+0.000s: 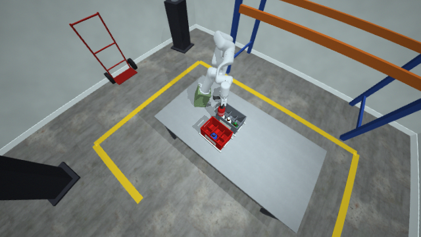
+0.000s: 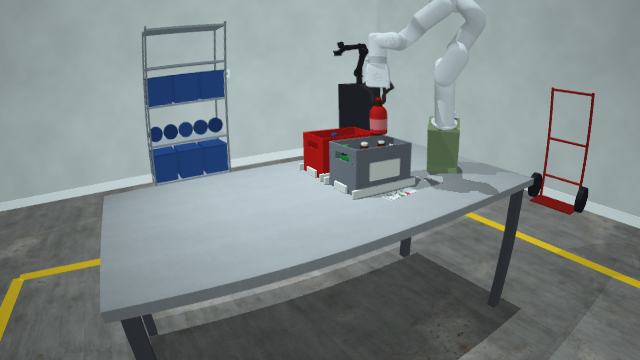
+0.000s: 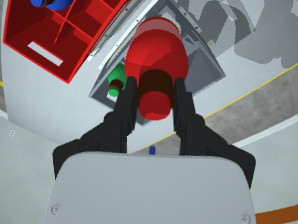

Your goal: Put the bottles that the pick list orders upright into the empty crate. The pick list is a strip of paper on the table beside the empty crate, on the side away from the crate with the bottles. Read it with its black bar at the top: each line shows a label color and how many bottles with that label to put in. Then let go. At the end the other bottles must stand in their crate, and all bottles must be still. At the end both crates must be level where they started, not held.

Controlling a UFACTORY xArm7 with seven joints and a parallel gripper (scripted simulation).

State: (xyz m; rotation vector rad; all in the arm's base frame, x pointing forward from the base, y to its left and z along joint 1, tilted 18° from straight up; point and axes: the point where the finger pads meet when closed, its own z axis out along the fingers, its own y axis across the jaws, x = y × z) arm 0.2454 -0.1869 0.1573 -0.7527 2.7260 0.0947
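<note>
My gripper is now 7 cm above the red bottle. From my hand the other things lie so: grey crate: 25 cm below, 10 cm ahead, 5 cm to the left; green-labelled bottle: 25 cm below, 18 cm ahead, 1 cm to the right; white-label bottle: 25 cm below, 2 cm to the left, 1 cm ahead.
</note>
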